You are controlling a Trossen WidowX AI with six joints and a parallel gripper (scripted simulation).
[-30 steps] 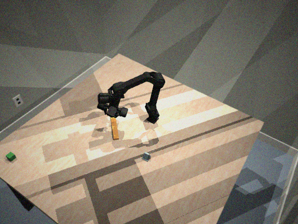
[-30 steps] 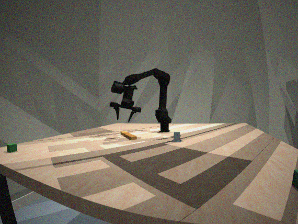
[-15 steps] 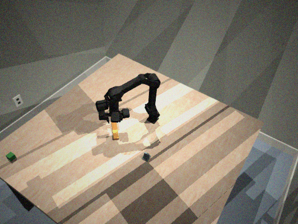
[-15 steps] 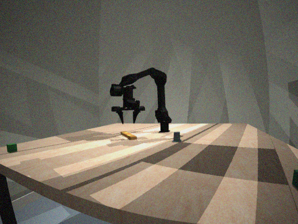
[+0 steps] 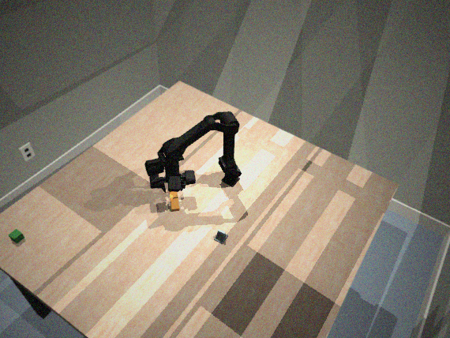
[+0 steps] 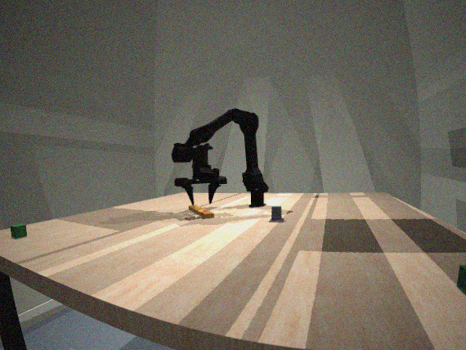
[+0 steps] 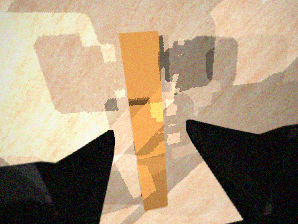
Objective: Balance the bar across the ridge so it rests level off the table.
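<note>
The orange bar is 20 mm behind my gripper tip, 20 mm to the right of it and 30 mm below it. Also, from my gripper tip: small green cube (510 mm ahead, 350 mm to the right, 20 mm below).
</note>
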